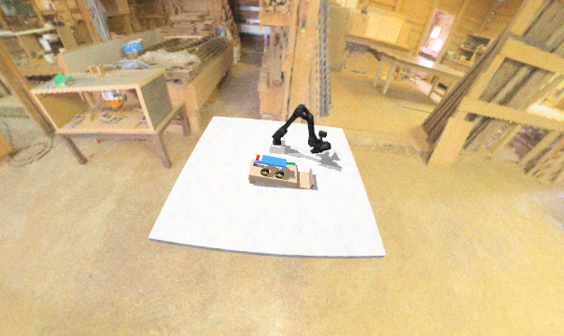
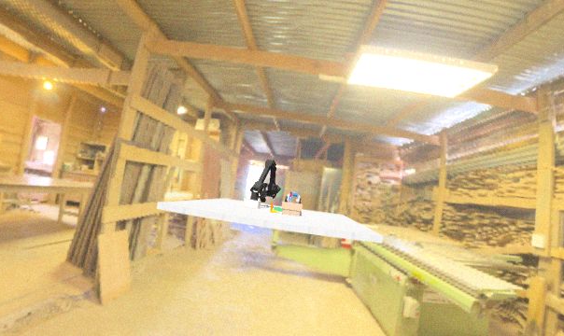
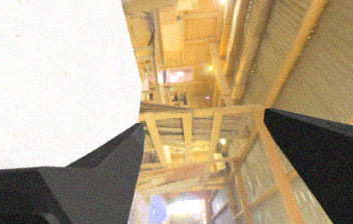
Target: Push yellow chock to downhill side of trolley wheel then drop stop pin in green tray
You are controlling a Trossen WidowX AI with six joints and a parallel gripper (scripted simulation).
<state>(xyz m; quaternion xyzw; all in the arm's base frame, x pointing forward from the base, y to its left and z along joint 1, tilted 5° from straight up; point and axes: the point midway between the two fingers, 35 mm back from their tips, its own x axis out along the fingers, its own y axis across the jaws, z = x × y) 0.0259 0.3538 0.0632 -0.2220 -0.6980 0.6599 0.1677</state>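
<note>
Now: the red-headed stop pin 280 mm ahead of my gripper tip and 530 mm to the right of it. Round my gripper tip: raised lip: 350 mm ahead, 170 mm to the right, 100 mm below; then blue trolley: 320 mm ahead, 430 mm to the right, 20 mm below; then green tray: 210 mm ahead, 310 mm to the right, 140 mm below.
</note>
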